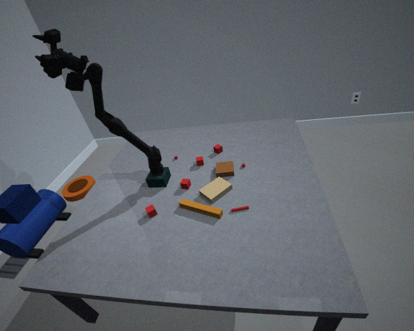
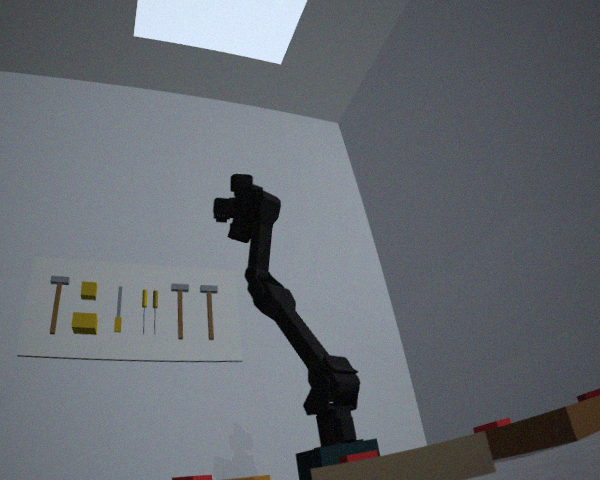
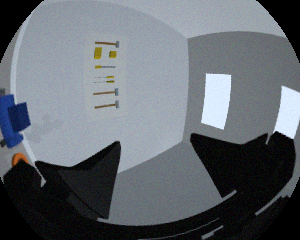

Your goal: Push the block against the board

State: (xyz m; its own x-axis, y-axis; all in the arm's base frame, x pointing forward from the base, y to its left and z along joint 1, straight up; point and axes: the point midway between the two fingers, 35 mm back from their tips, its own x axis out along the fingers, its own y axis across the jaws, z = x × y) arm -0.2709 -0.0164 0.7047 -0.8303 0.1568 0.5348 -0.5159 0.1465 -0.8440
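My gripper tip is 770 mm above the brown square block, 680 mm short of it and 10 mm to the right of it. Also, from my gripper tip: long orange bar 770 mm below, 540 mm ahead, 260 mm to the right; then tan board 770 mm below, 620 mm ahead, 150 mm to the right; then red stick 780 mm below, 720 mm ahead, 290 mm to the right.
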